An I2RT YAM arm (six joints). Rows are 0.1 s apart.
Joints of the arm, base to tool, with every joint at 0 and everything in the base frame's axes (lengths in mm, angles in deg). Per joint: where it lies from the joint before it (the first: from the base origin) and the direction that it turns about. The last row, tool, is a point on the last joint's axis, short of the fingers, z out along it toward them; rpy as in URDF.
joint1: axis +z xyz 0 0 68
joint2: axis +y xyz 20 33.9 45.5
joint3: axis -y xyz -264 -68.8 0
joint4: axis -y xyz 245 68.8 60
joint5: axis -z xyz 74 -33.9 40.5
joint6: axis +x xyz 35.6 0 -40.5
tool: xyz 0 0 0 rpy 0 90 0
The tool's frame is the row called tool.
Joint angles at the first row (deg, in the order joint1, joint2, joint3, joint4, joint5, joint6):
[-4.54, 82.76, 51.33, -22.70, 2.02, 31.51]
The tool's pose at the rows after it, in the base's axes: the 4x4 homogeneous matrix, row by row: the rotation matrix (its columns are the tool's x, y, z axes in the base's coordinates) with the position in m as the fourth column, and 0 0 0 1 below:
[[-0.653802 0.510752 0.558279 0.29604], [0.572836 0.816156 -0.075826 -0.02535], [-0.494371 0.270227 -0.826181 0.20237], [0 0 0 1]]
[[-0.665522 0.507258 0.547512 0.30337], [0.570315 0.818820 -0.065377 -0.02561], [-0.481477 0.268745 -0.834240 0.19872], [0 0 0 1]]
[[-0.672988 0.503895 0.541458 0.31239], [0.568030 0.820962 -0.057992 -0.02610], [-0.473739 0.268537 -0.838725 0.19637], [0 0 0 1]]
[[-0.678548 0.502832 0.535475 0.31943], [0.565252 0.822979 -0.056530 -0.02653], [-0.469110 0.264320 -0.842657 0.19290], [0 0 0 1]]
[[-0.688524 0.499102 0.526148 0.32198], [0.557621 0.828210 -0.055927 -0.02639], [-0.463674 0.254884 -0.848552 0.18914], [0 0 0 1]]
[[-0.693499 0.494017 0.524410 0.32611], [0.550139 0.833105 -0.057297 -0.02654], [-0.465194 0.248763 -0.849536 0.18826], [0 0 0 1]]
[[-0.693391 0.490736 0.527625 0.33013], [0.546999 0.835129 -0.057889 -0.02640], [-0.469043 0.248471 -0.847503 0.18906], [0 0 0 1]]
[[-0.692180 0.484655 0.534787 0.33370], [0.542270 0.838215 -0.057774 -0.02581], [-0.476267 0.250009 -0.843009 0.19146], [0 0 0 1]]
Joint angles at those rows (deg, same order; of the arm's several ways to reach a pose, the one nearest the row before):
[-4.69, 85.10, 51.99, -22.63, 1.72, 31.18]
[-4.69, 87.24, 53.30, -22.61, 1.17, 30.94]
[-4.69, 89.54, 55.07, -22.55, 0.78, 30.74]
[-4.67, 91.46, 56.27, -22.24, 0.73, 30.55]
[-4.60, 92.49, 56.58, -22.15, 0.78, 30.04]
[-4.56, 93.47, 57.43, -22.13, 0.89, 29.56]
[-4.47, 94.19, 58.35, -22.11, 0.95, 29.43]
[-4.32, 94.61, 59.27, -22.13, 0.99, 29.26]

